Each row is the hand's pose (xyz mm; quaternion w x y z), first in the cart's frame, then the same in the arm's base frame.
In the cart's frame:
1: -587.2 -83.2 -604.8 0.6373 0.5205 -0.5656 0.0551
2: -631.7 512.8 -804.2 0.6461 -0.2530 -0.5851 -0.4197
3: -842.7 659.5 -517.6 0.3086 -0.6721 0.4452 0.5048
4: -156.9 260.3 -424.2 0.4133 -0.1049 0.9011 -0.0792
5: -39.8 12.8 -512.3 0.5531 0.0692 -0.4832 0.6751
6: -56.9 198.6 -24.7 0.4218 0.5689 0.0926 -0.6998
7: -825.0 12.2 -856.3 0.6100 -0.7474 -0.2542 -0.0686
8: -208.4 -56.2 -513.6 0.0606 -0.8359 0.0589 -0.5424
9: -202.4 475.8 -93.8 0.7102 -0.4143 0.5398 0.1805
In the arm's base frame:
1: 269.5 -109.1 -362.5 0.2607 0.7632 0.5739 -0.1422
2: 265.0 -324.9 229.5 0.8809 0.3015 0.2809 0.2326
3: 644.1 -334.1 296.0 0.2561 -0.0073 0.3250 -0.9103
4: 238.7 305.5 41.2 0.3802 0.4725 -0.4342 -0.6661
5: 48.8 370.2 -165.0 0.0181 -0.9640 -0.0101 -0.2652
6: 483.8 631.6 -42.3 0.2495 -0.1984 0.9222 -0.2188
7: 227.7 -458.6 -291.5 0.6423 0.1869 -0.1148 0.7344
8: 129.9 242.9 -267.2 0.6500 -0.5469 -0.2543 0.4622
9: 572.0 446.7 204.3 0.1231 0.0359 -0.2403 -0.9622

